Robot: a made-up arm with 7 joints. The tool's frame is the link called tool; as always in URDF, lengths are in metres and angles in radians. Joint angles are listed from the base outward. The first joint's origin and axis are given. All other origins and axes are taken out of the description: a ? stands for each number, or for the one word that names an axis. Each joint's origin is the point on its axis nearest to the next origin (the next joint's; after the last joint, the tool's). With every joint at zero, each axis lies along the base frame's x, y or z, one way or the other. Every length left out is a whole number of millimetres.
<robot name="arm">
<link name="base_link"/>
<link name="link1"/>
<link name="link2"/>
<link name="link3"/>
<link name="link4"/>
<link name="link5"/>
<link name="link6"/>
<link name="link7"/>
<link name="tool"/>
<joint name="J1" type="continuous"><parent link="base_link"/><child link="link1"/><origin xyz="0 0 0.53"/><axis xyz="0 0 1"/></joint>
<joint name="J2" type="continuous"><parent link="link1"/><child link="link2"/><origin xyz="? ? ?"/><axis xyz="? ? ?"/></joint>
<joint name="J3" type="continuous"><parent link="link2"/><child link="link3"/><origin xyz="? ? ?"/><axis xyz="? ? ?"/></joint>
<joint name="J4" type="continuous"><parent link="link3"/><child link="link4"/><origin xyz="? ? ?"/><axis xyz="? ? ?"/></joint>
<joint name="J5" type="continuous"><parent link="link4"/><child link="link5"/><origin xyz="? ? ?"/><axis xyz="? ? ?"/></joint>
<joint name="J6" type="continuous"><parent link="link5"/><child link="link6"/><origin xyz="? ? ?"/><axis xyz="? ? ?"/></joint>
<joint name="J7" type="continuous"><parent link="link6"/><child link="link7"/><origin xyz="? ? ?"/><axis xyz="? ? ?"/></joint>
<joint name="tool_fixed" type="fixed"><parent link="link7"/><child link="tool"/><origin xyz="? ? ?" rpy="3.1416 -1.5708 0"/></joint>
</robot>
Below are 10 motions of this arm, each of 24 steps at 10 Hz.
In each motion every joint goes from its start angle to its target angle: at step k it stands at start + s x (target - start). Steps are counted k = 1, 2, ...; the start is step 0. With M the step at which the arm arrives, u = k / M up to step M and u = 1 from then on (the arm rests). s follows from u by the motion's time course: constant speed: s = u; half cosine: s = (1 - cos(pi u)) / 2; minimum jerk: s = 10 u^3 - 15 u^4 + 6 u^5.
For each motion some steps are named. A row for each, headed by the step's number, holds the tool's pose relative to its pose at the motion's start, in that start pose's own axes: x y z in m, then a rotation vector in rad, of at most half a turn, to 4 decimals.
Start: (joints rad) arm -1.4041 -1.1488 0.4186 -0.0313 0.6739 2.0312 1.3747
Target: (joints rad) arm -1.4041 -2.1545 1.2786 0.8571 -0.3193 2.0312 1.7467
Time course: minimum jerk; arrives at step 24
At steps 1, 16, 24:
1: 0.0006 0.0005 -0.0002 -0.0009 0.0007 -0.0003
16: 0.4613 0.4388 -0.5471 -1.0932 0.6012 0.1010
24: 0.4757 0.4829 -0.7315 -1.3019 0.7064 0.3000

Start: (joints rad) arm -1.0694 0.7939 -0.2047 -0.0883 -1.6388 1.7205 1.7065
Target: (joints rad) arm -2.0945 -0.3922 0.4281 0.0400 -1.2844 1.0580 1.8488
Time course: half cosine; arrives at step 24
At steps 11, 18, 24:
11: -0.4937 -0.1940 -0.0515 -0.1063 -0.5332 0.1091
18: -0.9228 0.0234 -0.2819 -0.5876 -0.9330 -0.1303
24: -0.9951 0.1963 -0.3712 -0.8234 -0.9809 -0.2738

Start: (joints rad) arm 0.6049 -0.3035 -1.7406 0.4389 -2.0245 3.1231 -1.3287
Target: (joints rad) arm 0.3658 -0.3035 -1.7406 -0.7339 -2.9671 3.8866 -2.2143
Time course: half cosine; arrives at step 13
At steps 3, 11, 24:
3: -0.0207 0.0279 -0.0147 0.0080 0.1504 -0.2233
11: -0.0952 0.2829 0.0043 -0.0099 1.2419 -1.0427
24: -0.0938 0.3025 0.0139 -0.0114 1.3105 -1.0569

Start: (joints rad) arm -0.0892 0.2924 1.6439 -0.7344 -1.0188 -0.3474 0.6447
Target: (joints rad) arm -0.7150 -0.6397 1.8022 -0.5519 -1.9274 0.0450 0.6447
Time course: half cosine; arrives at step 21
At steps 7, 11, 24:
7: 0.0639 0.0396 0.0656 -0.3683 0.2536 0.1343
11: 0.1406 0.1132 0.0885 -0.7920 0.5462 0.2548
24: 0.2486 0.2762 0.0170 -1.4876 0.9285 0.3962

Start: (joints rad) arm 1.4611 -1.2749 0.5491 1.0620 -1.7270 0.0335 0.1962
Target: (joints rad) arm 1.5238 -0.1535 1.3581 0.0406 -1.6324 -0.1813 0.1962
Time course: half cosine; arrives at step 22
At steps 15, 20, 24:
15: -1.0682 0.7001 -0.4122 0.3115 0.6379 1.3566
20: -1.3907 0.6314 -0.3787 0.5091 0.9045 1.5737
24: -1.4179 0.6210 -0.3719 0.5303 0.9322 1.5894

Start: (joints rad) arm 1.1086 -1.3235 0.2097 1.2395 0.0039 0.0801 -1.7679
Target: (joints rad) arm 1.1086 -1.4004 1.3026 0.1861 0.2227 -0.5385 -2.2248
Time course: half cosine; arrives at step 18
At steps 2, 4, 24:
2: 0.0200 0.0071 -0.0139 -0.0145 0.0179 -0.0434
4: 0.0763 0.0214 -0.0557 -0.0574 0.0710 -0.1690
24: 0.2995 -0.1860 -0.4840 -0.6477 0.6880 -1.4280

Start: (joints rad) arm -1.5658 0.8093 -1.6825 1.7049 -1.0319 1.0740 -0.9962
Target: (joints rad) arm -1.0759 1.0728 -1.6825 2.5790 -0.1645 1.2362 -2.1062
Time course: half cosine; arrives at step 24
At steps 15, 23, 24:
15: 0.2872 -0.4351 0.1903 0.5723 0.8934 -0.4909
23: 0.3576 -0.6671 0.1362 0.7724 1.2741 -0.6463
24: 0.3581 -0.6703 0.1349 0.7751 1.2793 -0.6482

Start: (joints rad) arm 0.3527 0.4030 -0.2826 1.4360 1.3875 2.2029 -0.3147
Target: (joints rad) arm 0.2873 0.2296 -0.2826 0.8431 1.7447 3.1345 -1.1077
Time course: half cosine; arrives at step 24
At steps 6, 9, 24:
6: -0.0053 -0.0187 -0.0145 -0.0360 0.1502 -0.0453
9: -0.0161 -0.0403 -0.0313 -0.1030 0.3019 -0.0902
24: -0.0990 -0.1565 -0.1002 -0.6371 0.6806 -0.2097

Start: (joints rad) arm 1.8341 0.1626 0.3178 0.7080 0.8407 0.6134 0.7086
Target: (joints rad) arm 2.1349 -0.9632 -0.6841 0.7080 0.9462 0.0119 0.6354
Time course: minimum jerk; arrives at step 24
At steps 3, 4, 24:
3: 0.0139 0.0152 0.0064 -0.0186 0.0001 0.0142
4: 0.0302 0.0340 0.0142 -0.0412 0.0000 0.0313
24: 0.1874 1.0985 0.1926 -1.3658 -0.3212 0.6811

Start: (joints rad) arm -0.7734 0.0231 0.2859 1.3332 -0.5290 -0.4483 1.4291
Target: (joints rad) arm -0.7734 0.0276 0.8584 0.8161 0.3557 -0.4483 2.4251
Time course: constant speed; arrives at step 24
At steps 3, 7, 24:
3: -0.0325 0.0105 -0.0394 0.0974 -0.0954 0.0396
7: -0.0776 0.0312 -0.0917 0.2013 -0.2398 0.0754
24: -0.2565 0.2243 -0.2976 0.2545 -0.9100 -0.0072

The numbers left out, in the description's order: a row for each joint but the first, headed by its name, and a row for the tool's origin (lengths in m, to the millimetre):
J2: xyz 0 -0.083 0, axis 0 -1 0
J3: xyz 0 0 0.474, axis 0 0 1
J4: xyz 0.026 0.077 0, axis 0 1 0
J5: xyz -0.03 0 0.487, axis 0 0 1
J6: xyz 0 -0.147 0, axis 0 -1 0
J7: xyz 0.024 0 0.175, axis 1 0 0
tool: xyz 0 0 0

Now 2 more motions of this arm.
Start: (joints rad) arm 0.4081 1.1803 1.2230 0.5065 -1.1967 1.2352 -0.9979
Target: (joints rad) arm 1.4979 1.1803 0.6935 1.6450 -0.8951 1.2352 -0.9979
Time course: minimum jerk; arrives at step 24
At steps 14, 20, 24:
14: -0.3703 -0.2116 -0.0692 0.3447 -0.0254 0.3707
20: -0.4718 -0.4107 -0.1343 0.5252 0.0331 0.6511
24: -0.4772 -0.4353 -0.1426 0.5452 0.0448 0.6863

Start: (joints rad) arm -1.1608 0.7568 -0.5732 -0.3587 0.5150 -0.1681 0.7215
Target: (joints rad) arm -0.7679 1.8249 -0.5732 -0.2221 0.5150 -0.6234 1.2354
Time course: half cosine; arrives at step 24
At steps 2, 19, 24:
2: 0.0044 0.0064 -0.0172 0.0064 0.0057 0.0162
19: -0.1220 0.6210 -0.7530 0.3839 0.2079 0.9095
24: -0.1861 0.7063 -0.8069 0.4345 0.2208 1.0172

